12 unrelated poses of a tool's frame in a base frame.
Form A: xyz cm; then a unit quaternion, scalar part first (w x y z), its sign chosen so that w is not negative.
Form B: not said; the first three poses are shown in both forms.
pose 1, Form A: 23.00 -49.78 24.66 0.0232 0.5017 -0.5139 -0.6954
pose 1, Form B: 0.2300 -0.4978 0.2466 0.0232 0.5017 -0.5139 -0.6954
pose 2, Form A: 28.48 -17.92 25.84 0.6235 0.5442 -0.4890 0.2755
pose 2, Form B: 0.2848 -0.1792 0.2584 0.6235 0.5442 -0.4890 0.2755
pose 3, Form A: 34.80 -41.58 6.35 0.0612 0.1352 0.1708 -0.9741
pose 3, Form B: 0.3480 -0.4158 0.0635 0.0612 0.1352 0.1708 -0.9741
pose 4, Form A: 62.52 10.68 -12.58 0.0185 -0.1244 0.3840 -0.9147
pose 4, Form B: 0.6252 0.1068 -0.1258 0.0185 -0.1244 0.3840 -0.9147
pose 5, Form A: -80.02 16.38 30.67 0.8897 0.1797 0.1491 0.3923
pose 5, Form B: -0.8002 0.1638 0.3067 0.8897 0.1797 0.1491 0.3923
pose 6, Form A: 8.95 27.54 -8.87 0.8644 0.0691 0.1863 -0.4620
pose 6, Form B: 0.0895 0.2754 -0.0887 0.8644 0.0691 0.1863 -0.4620
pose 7, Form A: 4.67 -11.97 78.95 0.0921 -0.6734 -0.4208 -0.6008
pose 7, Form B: 0.0467 -0.1197 0.7895 0.0921 -0.6734 -0.4208 -0.6008
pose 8, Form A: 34.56 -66.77 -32.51 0.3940 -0.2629 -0.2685 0.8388
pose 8, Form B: 0.3456 -0.6677 -0.3251 0.3940 -0.2629 -0.2685 0.8388
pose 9, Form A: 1.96 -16.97 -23.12 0.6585 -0.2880 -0.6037 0.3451
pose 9, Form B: 0.0196 -0.1697 -0.2312 0.6585 -0.2880 -0.6037 0.3451
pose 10, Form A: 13.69 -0.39 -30.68 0.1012 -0.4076 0.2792 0.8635
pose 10, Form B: 0.1369 -0.0039 -0.3068 0.1012 -0.4076 0.2792 0.8635
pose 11, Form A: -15.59 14.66 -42.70 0.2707 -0.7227 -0.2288 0.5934
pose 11, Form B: -0.1559 0.1466 -0.4270 0.2707 -0.7227 -0.2288 0.5934
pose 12, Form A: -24.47 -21.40 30.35 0.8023 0.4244 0.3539 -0.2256
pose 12, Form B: -0.2447 -0.2140 0.3035 0.8023 0.4244 0.3539 -0.2256
